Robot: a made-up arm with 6 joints. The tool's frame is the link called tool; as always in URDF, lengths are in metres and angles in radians.
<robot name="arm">
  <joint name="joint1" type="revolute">
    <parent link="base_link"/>
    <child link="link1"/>
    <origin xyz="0 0 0.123" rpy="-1.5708 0 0"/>
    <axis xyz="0 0 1"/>
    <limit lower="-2.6" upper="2.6" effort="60" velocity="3.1"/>
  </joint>
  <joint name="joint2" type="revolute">
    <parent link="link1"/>
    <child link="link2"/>
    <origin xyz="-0.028 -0.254 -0.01" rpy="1.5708 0 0"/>
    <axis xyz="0 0 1"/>
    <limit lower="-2.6" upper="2.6" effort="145" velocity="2.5"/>
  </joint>
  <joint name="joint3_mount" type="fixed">
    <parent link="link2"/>
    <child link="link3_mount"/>
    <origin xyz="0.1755 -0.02 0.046"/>
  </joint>
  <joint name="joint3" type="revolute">
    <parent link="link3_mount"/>
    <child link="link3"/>
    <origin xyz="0.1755 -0.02 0.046" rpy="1.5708 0 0"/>
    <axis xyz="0 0 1"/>
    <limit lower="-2.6" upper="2.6" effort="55" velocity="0.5"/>
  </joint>
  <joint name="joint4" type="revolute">
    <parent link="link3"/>
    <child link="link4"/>
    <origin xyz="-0.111 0.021 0.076" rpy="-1.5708 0 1.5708"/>
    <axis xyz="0 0 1"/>
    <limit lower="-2.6" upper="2.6" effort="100" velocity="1.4"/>
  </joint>
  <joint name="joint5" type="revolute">
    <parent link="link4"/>
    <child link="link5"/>
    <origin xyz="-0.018 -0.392 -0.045"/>
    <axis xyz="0 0 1"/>
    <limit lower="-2.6" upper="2.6" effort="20" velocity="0.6"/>
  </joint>
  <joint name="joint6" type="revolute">
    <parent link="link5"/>
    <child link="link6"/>
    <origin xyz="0.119 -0.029 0.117" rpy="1.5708 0 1.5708"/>
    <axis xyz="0 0 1"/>
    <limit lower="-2.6" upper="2.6" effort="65" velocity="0.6"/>
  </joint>
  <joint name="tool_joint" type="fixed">
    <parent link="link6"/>
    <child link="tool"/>
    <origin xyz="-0.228 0.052 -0.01" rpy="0 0 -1.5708"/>
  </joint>
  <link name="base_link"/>
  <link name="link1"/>
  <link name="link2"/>
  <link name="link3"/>
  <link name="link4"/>
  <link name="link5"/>
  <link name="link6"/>
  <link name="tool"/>
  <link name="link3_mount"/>
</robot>
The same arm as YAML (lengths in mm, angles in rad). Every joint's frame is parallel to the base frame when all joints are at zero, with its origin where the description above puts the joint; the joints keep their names.
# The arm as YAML. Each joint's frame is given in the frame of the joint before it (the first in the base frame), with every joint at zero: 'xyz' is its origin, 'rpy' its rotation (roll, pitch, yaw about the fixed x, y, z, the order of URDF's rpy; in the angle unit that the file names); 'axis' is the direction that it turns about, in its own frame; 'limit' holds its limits. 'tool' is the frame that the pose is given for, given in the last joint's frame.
units:
  length: mm
  angle: rad
joints:
  - name: joint1
    type: revolute
    origin:
      xyz: [0.0, 0.0, 123.0]
      rpy: [0.0, 0.0, 0.0]
    axis: "+y"
    limit:
      lower: -2.6
      upper: 2.6
  - name: joint2
    type: revolute
    origin:
      xyz: [-28.0, -10.0, 254.0]
      rpy: [0.0, 0.0, 0.0]
    axis: "+z"
    limit:
      lower: -2.6
      upper: 2.6
  - name: joint3
    type: revolute
    origin:
      xyz: [351.0, -40.0, 92.0]
      rpy: [0.0, 0.0, 0.0]
    axis: "-y"
    limit:
      lower: -2.6
      upper: 2.6
  - name: joint4
    type: revolute
    origin:
      xyz: [-111.0, -76.0, 21.0]
      rpy: [0.0, 0.0, 0.0]
    axis: "-x"
    limit:
      lower: -2.6
      upper: 2.6
  - name: joint5
    type: revolute
    origin:
      xyz: [45.0, -392.0, -18.0]
      rpy: [0.0, 0.0, 0.0]
    axis: "-x"
    limit:
      lower: -2.6
      upper: 2.6
  - name: joint6
    type: revolute
    origin:
      xyz: [-117.0, -29.0, 119.0]
      rpy: [0.0, 0.0, 0.0]
    axis: "+z"
    limit:
      lower: -2.6
      upper: 2.6
tool:
  origin:
    xyz: [-52.0, -228.0, -10.0]
    rpy: [0.0, 0.0, 0.0]

